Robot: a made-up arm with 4 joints.
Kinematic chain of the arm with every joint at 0, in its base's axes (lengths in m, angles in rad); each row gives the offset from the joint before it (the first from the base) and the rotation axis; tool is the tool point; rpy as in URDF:
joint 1: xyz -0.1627 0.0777 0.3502 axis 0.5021 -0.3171 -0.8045
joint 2: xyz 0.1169 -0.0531 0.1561 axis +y
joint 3: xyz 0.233 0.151 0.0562 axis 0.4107 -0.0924 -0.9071
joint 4: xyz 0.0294 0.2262 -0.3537 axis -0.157 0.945 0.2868
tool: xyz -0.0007 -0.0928 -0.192 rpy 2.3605 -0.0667 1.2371
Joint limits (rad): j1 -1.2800..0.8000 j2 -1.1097..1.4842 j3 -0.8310..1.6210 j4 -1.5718..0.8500
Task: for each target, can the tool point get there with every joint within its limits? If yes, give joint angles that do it. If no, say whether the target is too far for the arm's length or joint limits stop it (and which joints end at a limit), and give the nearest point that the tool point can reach.
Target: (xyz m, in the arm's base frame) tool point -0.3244 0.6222 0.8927
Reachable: no: joint limits stop it (at a limit: joint 1, joint 2, joint 4) | nearest point -0.2432 0.4412 0.3729 | short by 0.556 m
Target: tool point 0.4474 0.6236 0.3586
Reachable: yes | joints -0.3570 -0.5770 1.3721 0.5165
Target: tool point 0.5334 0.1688 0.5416
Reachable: yes | joints 0.1866 -0.8639 -0.3820 -1.1176
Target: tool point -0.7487 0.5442 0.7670
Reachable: no: joint limits stop it (at a limit: joint 2) | nearest point -0.4222 0.3237 0.3210 | short by 0.595 m
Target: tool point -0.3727 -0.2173 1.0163
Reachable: no: joint limits stop it (at a limit: joint 1, joint 2) | nearest point -0.3135 -0.1656 0.5227 | short by 0.500 m
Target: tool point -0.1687 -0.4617 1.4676
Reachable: no: too far | nearest point 0.2138 -0.4399 0.9616 | short by 0.635 m
